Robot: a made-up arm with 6 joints.
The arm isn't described. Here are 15 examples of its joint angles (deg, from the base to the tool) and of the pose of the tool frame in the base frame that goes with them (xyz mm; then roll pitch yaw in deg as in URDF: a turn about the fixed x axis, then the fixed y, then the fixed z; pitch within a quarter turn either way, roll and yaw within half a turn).
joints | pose
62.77 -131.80 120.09 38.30 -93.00 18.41 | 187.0 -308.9 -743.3 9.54 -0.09 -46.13
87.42 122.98 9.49 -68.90 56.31 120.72 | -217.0 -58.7 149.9 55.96 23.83 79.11
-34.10 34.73 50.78 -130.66 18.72 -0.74 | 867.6 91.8 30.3 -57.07 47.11 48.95
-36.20 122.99 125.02 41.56 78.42 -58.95 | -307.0 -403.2 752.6 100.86 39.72 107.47
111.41 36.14 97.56 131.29 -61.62 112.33 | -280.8 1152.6 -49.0 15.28 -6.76 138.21
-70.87 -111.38 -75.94 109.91 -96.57 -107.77 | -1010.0 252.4 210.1 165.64 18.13 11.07
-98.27 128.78 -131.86 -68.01 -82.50 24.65 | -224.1 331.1 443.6 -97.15 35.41 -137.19
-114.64 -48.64 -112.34 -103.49 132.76 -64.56 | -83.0 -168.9 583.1 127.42 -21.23 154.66
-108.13 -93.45 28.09 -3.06 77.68 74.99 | -528.4 -118.2 462.4 -128.24 -15.58 -61.32
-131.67 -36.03 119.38 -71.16 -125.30 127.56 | -515.1 222.1 513.9 -102.44 8.35 -81.77
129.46 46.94 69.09 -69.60 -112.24 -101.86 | 231.3 610.2 10.8 -21.62 2.75 150.05
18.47 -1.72 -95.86 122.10 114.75 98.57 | -300.0 900.3 6.9 96.69 13.22 128.17
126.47 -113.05 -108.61 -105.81 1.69 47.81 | 220.6 -110.1 -275.8 54.58 36.58 96.70
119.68 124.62 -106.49 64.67 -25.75 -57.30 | -634.6 -870.5 67.1 -69.75 14.01 7.39
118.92 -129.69 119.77 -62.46 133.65 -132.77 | -88.0 159.5 564.8 -165.14 3.50 -57.00
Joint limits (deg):
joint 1: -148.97..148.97
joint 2: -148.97..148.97
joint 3: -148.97..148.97
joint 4: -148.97..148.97
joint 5: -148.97..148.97
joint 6: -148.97..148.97
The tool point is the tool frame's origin. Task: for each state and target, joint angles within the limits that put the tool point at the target. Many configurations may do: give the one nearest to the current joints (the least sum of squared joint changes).
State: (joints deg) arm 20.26 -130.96 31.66 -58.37 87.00 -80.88
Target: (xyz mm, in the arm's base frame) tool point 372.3 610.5 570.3
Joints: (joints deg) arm 52.03 -110.72 38.31 -85.17 69.50 -79.19
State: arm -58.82 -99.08 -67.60 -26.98 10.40 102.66
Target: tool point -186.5 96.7 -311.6
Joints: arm -51.44 -72.10 -81.67 -2.54 29.35 91.68
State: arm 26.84 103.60 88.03 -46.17 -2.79 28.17
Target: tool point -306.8 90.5 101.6
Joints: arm 11.21 98.80 99.43 -20.22 14.90 42.74
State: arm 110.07 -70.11 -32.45 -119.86 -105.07 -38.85
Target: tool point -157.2 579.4 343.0
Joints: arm 89.56 -94.49 -21.59 -117.95 -100.05 -51.49
